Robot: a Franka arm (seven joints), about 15 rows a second.
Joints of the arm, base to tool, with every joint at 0 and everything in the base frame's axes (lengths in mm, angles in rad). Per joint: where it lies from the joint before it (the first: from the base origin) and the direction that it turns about. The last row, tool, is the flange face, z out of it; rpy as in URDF.
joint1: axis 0 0 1 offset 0 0 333
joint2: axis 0 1 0 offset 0 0 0
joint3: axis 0 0 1 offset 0 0 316
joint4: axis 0 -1 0 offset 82.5 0 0
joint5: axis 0 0 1 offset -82.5 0 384
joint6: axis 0 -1 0 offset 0 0 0
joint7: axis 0 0 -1 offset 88 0 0
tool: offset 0 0 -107 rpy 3.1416 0 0
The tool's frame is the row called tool.
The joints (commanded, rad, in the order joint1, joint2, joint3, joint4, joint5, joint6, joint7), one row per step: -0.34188, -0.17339, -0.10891, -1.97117, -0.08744, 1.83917, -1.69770; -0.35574, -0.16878, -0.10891, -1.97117, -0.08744, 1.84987, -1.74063; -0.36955, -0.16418, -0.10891, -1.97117, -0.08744, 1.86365, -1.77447; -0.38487, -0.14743, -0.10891, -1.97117, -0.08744, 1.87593, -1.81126; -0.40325, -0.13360, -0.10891, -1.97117, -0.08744, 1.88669, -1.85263; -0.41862, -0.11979, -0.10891, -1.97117, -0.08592, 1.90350, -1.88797; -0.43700, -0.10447, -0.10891, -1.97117, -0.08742, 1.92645, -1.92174; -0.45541, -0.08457, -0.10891, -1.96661, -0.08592, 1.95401, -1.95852; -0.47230, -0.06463, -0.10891, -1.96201, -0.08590, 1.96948, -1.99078
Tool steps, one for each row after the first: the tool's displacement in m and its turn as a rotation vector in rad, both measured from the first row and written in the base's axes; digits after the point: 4 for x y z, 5 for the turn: -0.0013, -0.0071, -0.0014, -0.00340, -0.00198, 0.02965; -0.0024, -0.0142, -0.0024, -0.00836, -0.00724, 0.05048; -0.0019, -0.0230, -0.0099, -0.00802, 0.00038, 0.07268; -0.0030, -0.0328, -0.0161, -0.00791, 0.00701, 0.09629; -0.0031, -0.0415, -0.0218, -0.00952, 0.00718, 0.11688; -0.0035, -0.0522, -0.0277, -0.01623, 0.00517, 0.13416; -0.0024, -0.0636, -0.0335, -0.02390, -0.00142, 0.15378; -0.0024, -0.0740, -0.0406, -0.02587, 0.00253, 0.17012
